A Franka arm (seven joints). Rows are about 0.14 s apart.
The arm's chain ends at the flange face. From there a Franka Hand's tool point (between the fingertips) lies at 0.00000 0.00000 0.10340 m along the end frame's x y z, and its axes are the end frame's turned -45 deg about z.
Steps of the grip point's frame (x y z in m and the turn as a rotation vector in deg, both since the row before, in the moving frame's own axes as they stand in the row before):
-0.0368 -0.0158 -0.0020 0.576 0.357 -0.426
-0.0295 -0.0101 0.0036 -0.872 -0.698 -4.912
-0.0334 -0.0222 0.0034 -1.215 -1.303 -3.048
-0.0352 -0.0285 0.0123 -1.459 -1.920 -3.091
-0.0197 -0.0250 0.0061 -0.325 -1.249 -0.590
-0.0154 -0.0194 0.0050 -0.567 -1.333 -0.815
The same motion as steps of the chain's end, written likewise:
-0.0369 0.0160 -0.0020 0.660 -0.155 -0.426
-0.0283 0.0117 0.0036 -1.110 0.123 -4.912
-0.0393 0.0047 0.0034 -1.780 -0.062 -3.048
-0.0446 0.0004 0.0124 -2.389 -0.326 -3.091
-0.0304 -0.0058 0.0061 -1.113 -0.653 -0.590
-0.0236 -0.0053 0.0050 -1.344 -0.542 -0.815

